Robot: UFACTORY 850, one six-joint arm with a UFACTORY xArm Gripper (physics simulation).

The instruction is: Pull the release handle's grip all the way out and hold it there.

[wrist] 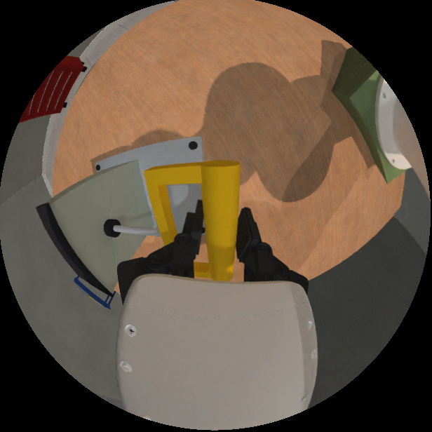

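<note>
The release handle's yellow grip (221,210) is a thick bar with a yellow bracket (158,197) on its left side. My gripper (220,215) is shut on the bar, with one black finger on each side of it. A pale rod (136,230) runs from a black collar on the grey-green housing (90,205) toward the bracket. A length of the rod shows between the collar and the bracket. The rod's far end is hidden behind the bracket.
The housing stands on a light grey base plate (155,154) with black bolts, on the wooden table top (150,65). A red slotted object (55,87) is at the upper left. A green block (365,110) under the white arm base is at the upper right.
</note>
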